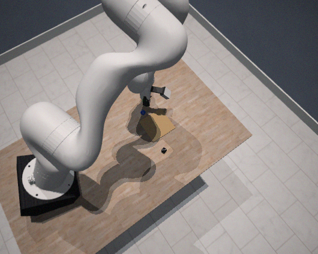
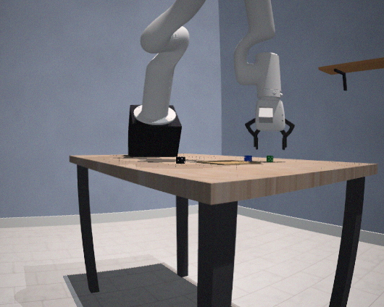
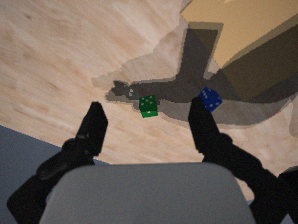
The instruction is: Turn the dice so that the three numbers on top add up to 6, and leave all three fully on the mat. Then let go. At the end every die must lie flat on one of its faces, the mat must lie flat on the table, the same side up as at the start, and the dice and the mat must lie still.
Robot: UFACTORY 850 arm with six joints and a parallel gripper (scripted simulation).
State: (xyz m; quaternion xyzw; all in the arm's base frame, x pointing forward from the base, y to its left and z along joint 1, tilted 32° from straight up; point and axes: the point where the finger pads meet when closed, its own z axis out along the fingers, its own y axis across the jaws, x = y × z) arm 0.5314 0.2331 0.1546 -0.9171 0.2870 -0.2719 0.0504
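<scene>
My hand is 20 mm past the green die, 10 mm to the right of it and 40 mm above it. Round my hand: blue die (60 mm behind, 50 mm to the right, 40 mm below); black die (50 mm behind, 290 mm to the right, 40 mm below); tan mat (20 mm behind, 150 mm to the right, 50 mm below).
</scene>
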